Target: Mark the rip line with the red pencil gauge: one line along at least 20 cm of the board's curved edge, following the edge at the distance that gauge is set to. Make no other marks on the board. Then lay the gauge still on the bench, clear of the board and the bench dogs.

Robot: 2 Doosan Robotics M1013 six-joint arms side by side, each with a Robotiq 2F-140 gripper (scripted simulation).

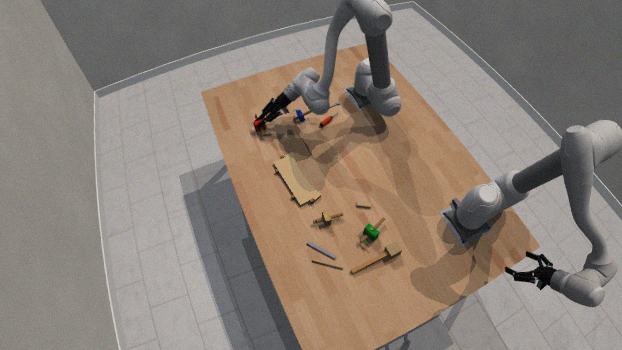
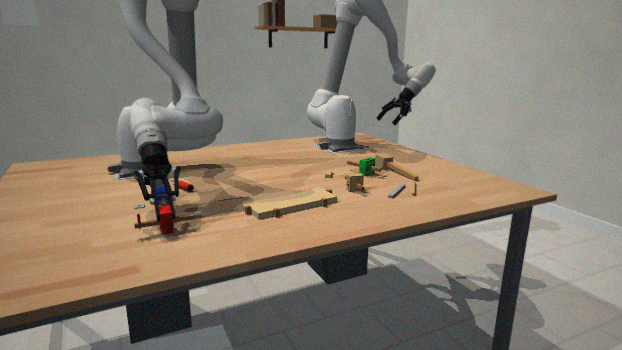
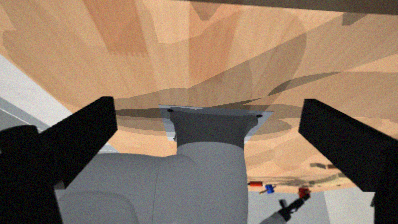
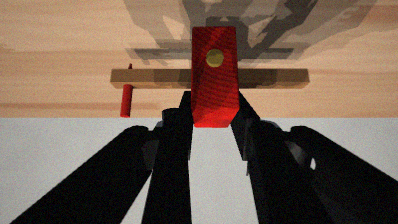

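Red pencil gauge visible. My left gripper visible, image 3 too. My right gripper visible, image 4 as well.
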